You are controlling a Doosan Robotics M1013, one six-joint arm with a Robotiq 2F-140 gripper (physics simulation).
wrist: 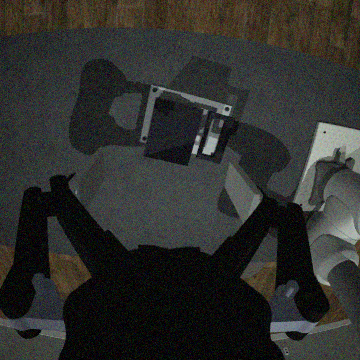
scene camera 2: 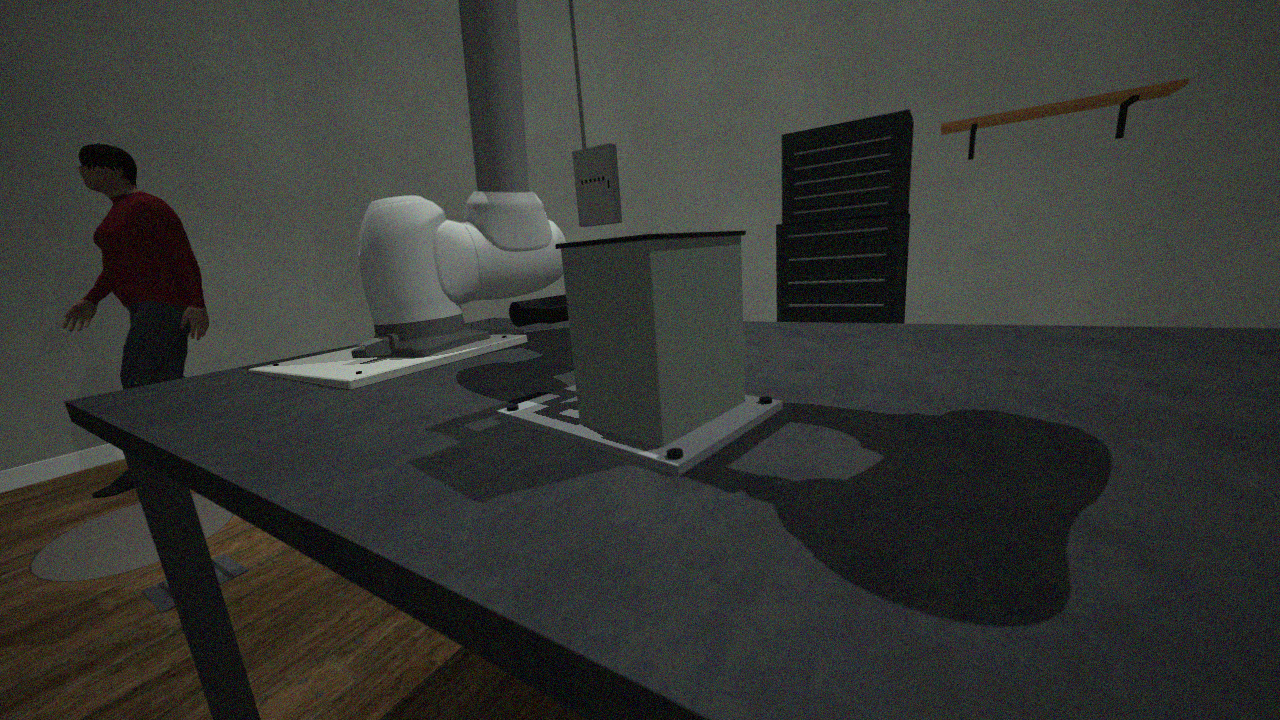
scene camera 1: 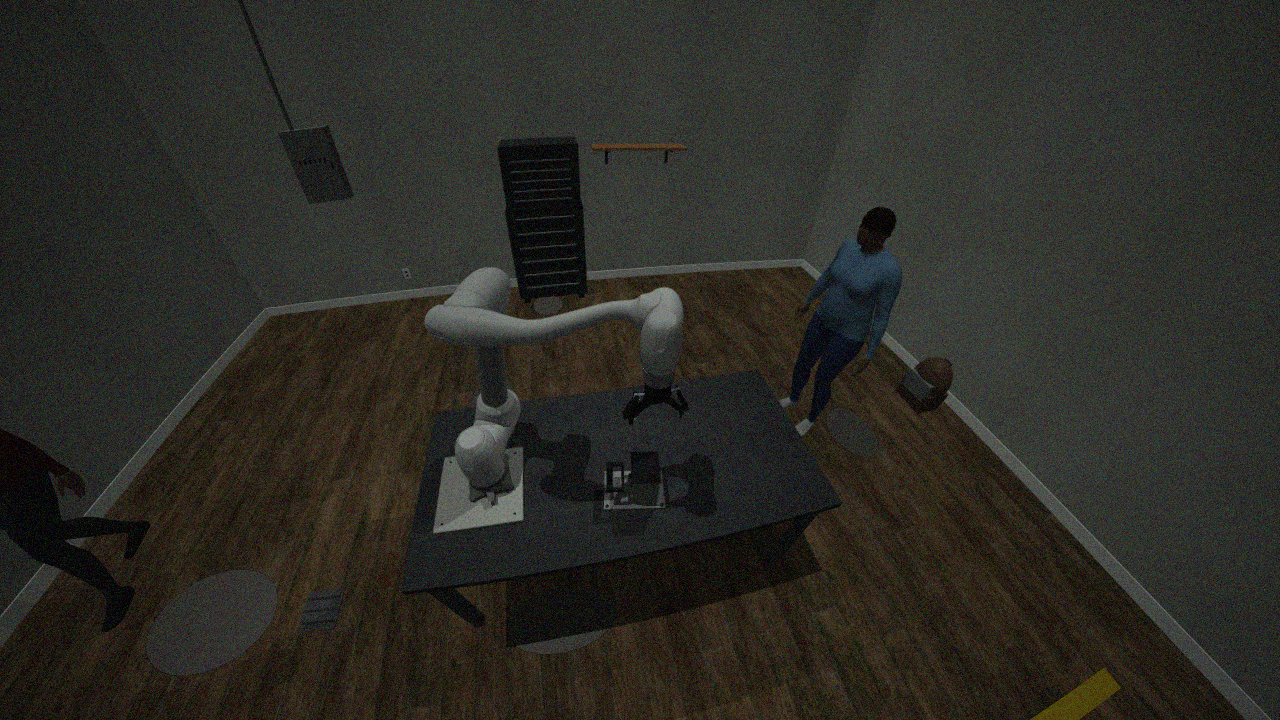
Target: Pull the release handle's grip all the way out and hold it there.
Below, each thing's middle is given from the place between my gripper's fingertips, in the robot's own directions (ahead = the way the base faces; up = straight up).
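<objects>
The base plate [scene camera 2: 556, 413] is 430 mm below my hand, 40 mm behind it and 40 mm to the left of it.
</objects>
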